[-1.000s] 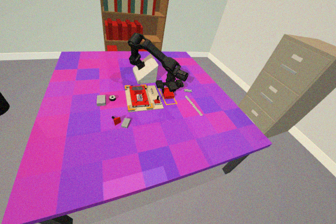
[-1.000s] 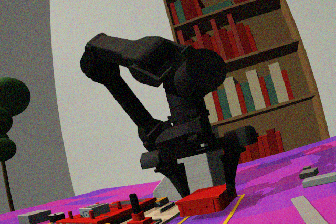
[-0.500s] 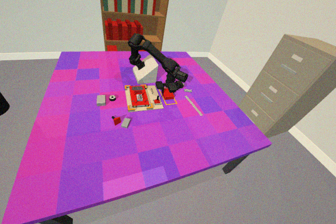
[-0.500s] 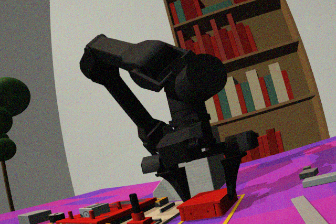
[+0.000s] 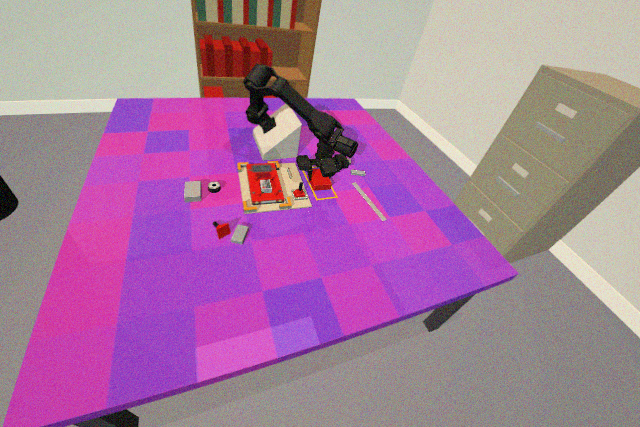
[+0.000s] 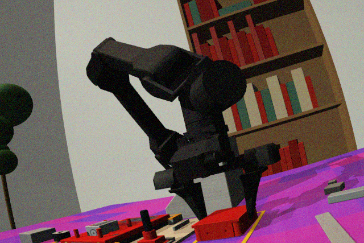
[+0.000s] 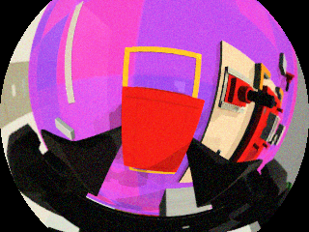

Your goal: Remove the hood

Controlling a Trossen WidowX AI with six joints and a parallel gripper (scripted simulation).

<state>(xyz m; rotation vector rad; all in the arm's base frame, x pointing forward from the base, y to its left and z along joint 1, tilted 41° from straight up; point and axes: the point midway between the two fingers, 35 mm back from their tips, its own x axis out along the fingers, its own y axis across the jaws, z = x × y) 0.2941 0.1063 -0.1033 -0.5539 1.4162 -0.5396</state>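
Right now the hood is right at my gripper tip. The rest, counted from my gripper tip: long grey bar: 160 mm to the left, 120 mm ahead, 10 mm below; then black wheel: 380 mm to the right.
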